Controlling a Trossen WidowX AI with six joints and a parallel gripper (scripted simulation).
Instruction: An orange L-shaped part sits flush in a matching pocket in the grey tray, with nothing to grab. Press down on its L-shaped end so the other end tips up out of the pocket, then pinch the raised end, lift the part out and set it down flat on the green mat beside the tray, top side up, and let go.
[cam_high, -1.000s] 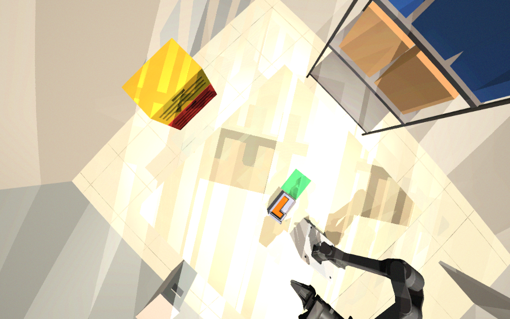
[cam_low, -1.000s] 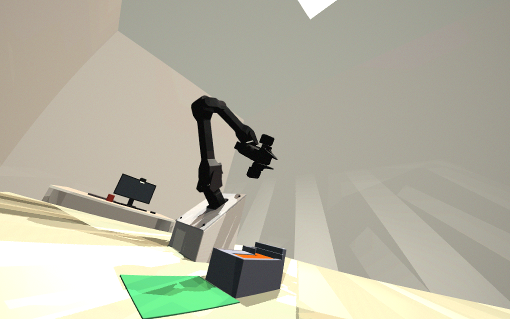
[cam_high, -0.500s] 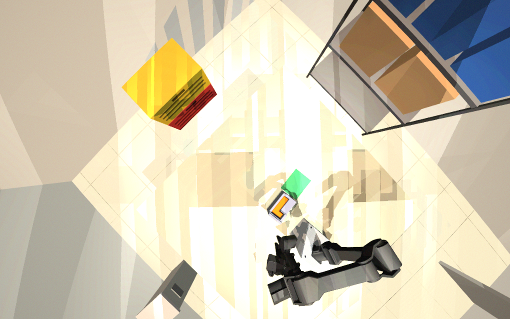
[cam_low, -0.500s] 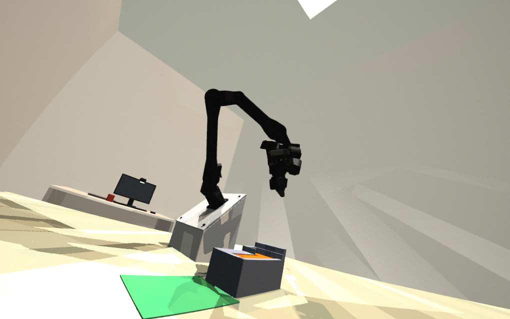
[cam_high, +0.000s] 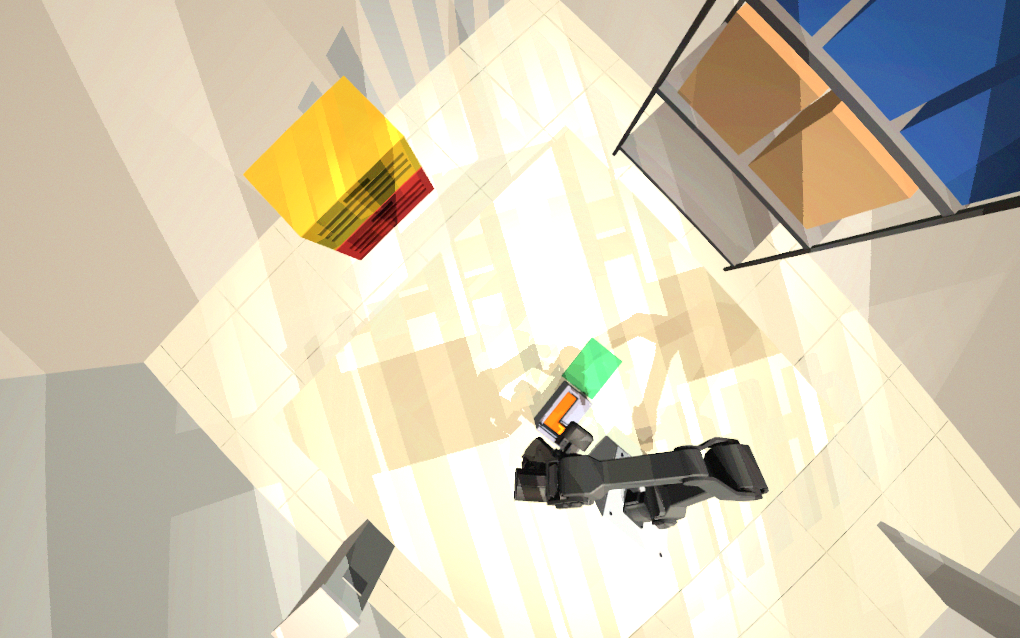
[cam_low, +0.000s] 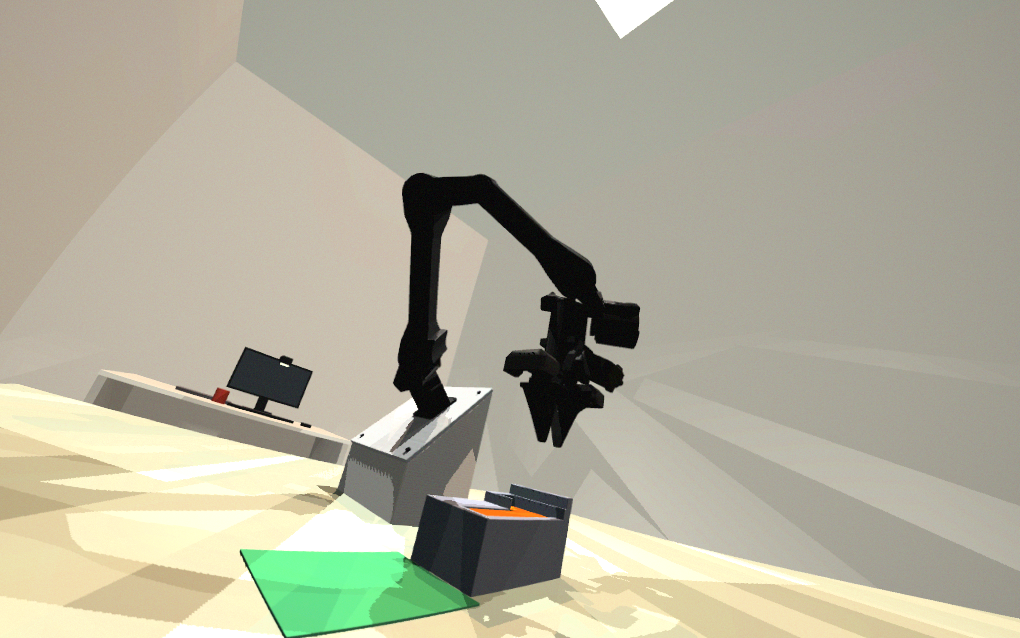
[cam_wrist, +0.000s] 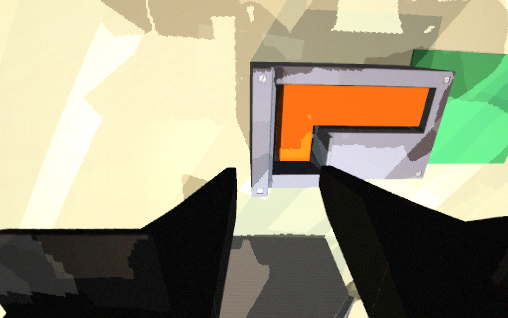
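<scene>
Now: gripper tip 50 mm to the left of the orange L-shaped part and 100 mm above it. The rest, counted from my gripper tip: green mat: 10 mm ahead, 220 mm to the right, 160 mm below.
</scene>
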